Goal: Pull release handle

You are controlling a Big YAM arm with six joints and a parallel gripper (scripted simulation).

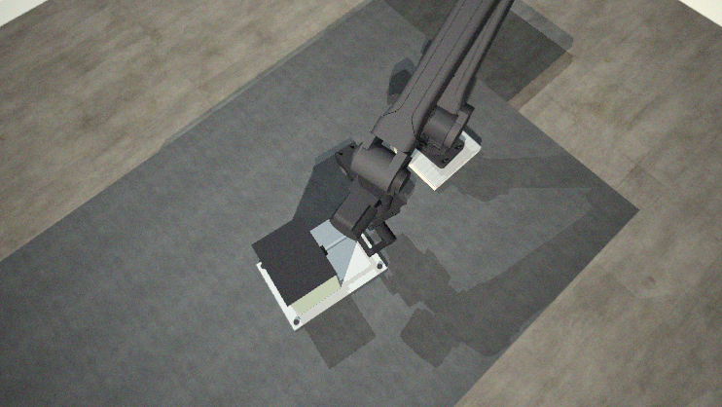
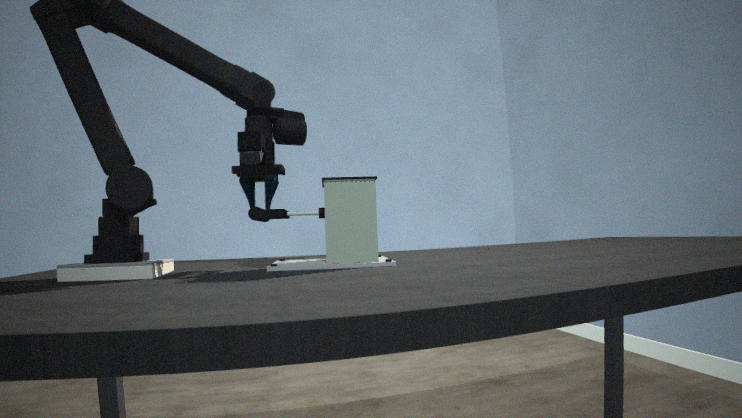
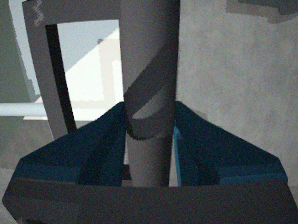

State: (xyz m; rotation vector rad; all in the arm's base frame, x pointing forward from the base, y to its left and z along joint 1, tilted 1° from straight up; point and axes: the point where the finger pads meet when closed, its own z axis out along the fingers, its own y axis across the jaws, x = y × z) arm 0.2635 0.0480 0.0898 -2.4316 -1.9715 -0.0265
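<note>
The release handle is 50 mm ahead of my hand, 10 mm to the right of it and 10 mm below it.
</note>
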